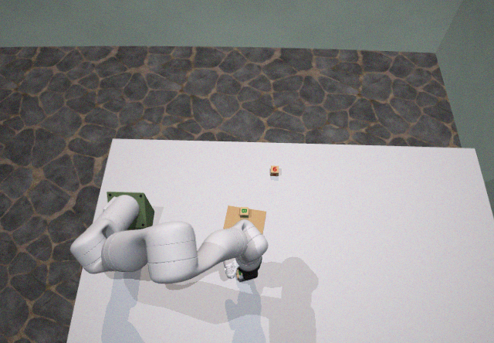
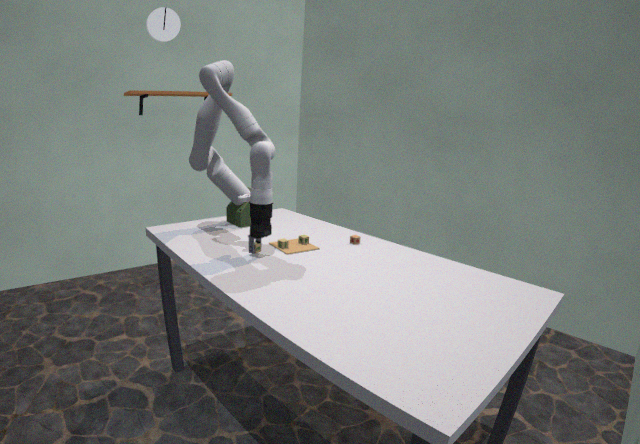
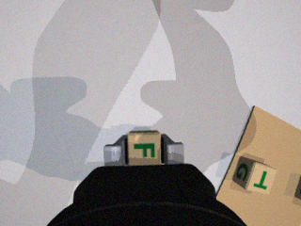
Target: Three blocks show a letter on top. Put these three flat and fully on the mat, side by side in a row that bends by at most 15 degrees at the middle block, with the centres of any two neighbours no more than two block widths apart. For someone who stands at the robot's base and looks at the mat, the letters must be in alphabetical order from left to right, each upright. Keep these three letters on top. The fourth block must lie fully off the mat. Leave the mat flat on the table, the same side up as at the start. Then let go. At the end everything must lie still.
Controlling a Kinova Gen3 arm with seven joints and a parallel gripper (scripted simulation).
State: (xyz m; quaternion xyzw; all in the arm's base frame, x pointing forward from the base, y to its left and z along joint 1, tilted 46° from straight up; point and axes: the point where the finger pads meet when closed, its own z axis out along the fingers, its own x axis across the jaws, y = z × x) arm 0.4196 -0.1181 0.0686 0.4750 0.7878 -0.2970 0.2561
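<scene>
Now: hand 2 cm past the tan mat, 17 cm to the right of it and 3 cm above it. Round my hand: 6 block: 6 cm ahead, 40 cm to the left, 1 cm below; then B block: 3 cm behind, 22 cm to the left, 1 cm below; then F block: right at my hand.
</scene>
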